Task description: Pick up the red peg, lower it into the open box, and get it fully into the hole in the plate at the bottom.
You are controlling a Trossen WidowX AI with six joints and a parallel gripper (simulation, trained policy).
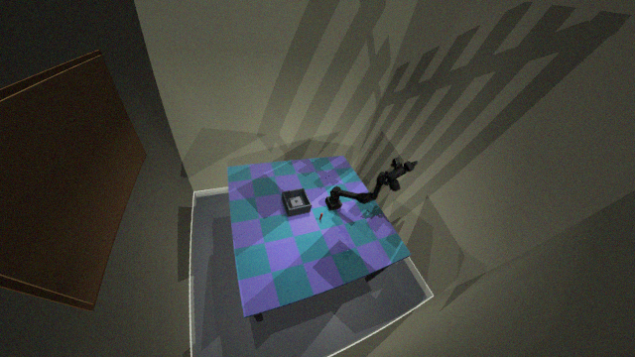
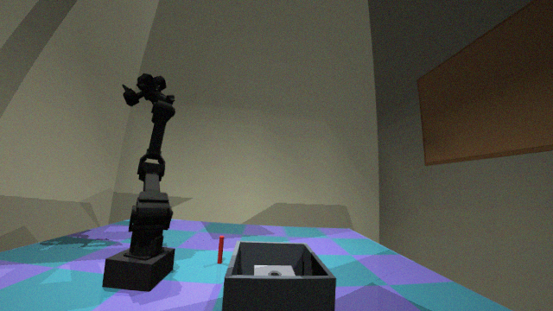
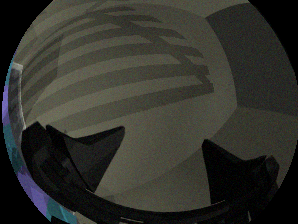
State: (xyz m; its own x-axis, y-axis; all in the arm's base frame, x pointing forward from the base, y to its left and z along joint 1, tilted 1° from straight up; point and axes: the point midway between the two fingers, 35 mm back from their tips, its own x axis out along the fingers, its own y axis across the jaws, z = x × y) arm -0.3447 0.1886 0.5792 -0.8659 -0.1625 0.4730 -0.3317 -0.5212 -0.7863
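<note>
Right now the red peg is 62 cm below my gripper tip, 51 cm ahead of it and 5 cm to the right of it. Round my gripper tip: light grey plate: 69 cm ahead, 61 cm below, 20 cm to the right; then dark box: 69 cm ahead, 63 cm below, 20 cm to the right.
</note>
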